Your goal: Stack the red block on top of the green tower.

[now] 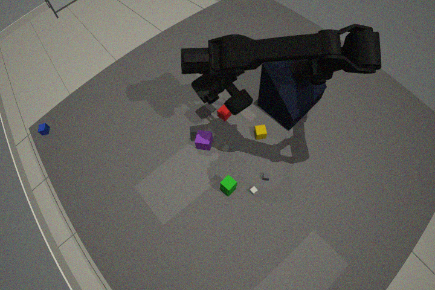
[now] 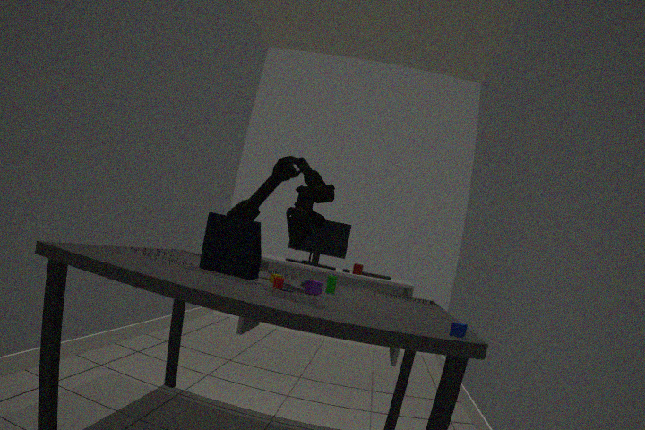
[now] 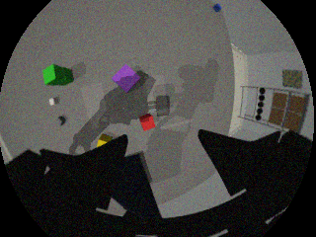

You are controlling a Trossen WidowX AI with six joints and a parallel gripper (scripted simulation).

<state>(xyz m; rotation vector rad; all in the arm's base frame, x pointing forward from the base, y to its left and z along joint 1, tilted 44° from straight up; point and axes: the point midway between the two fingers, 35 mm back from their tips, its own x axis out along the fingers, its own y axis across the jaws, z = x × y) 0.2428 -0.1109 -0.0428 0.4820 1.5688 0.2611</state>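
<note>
My gripper tip is 30 mm past the red block and 130 mm above it. The rest, counted from my gripper tip: green block: 150 mm ahead, 180 mm to the left, 130 mm below; then purple cube: 90 mm ahead, 20 mm to the left, 130 mm below; then yellow cube: 50 mm behind, 130 mm to the left, 130 mm below.
</note>
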